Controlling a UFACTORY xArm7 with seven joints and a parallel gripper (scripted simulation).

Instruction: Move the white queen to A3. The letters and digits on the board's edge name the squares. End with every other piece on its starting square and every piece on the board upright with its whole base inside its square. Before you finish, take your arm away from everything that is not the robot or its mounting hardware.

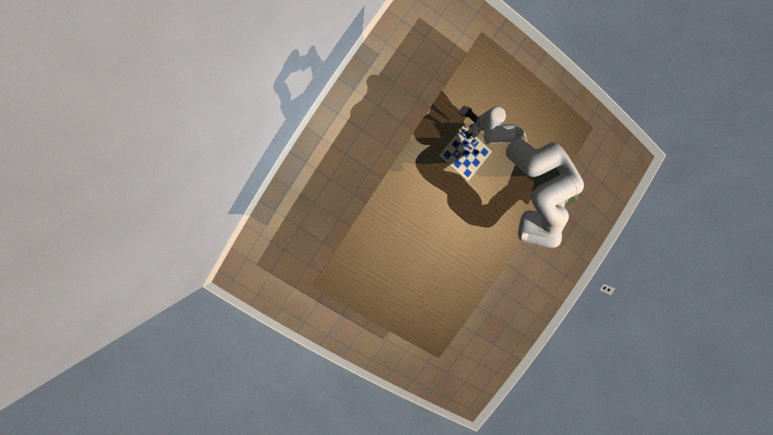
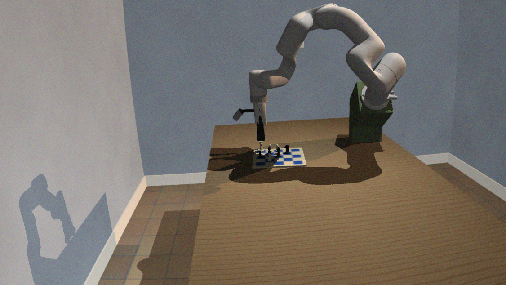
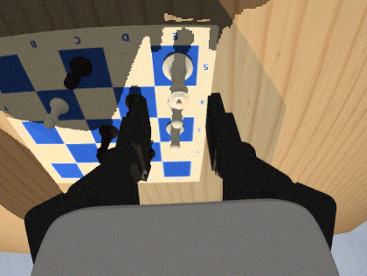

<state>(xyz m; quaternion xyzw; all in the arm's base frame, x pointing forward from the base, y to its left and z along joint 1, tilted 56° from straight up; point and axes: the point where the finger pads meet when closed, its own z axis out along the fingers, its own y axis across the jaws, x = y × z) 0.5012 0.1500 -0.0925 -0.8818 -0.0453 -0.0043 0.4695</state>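
My hand is 50 mm above the white queen. From my hand the other things lie so: black knight 110 mm behind, 60 mm below, 30 mm to the left; then chessboard 80 mm below, 80 mm behind, 70 mm to the left.
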